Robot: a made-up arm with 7 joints.
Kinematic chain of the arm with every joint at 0, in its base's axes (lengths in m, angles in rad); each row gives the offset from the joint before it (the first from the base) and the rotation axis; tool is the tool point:
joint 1: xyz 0 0 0 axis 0 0.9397 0.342
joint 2: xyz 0 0 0 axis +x
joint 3: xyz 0 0 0 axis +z
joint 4: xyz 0.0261 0 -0.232 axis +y
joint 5: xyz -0.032 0 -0.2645 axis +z
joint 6: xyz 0 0 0 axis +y
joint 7: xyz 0 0 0 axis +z
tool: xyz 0 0 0
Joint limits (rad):
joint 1: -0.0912..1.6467
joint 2: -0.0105..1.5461
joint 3: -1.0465..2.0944
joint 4: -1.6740..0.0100
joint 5: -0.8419..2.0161
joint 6: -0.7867..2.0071
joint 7: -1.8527..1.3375
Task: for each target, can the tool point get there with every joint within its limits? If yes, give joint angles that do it. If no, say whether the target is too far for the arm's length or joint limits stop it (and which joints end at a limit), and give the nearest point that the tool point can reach.
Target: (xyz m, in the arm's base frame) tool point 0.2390 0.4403 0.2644
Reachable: no: too far | nearest point 0.1710 0.3743 0.1854 | short by 0.123 m
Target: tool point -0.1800 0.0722 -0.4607
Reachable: yes | joints 0.4652 0.1205 0.4871 -0.2114 0.2247 -0.3770 -0.6083
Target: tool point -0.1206 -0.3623 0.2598
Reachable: no: joint limits stop it (at a limit: joint 1, joint 2, joint 4) | nearest point -0.4612 -0.1821 -0.0208 | short by 0.477 m
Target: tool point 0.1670 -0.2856 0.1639
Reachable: no: joint limits stop it (at a limit: joint 1, joint 2, joint 4) | nearest point 0.1749 -0.2505 -0.2195 | short by 0.385 m
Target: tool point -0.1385 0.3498 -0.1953
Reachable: yes | joints 0.4870 0.3037 1.5005 -1.3527 0.8341 1.6712 -1.2321
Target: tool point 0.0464 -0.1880 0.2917
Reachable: no: joint limits stop it (at a limit: joint 2, joint 3, joint 4) | nearest point 0.0284 0.2230 0.3016 | short by 0.412 m
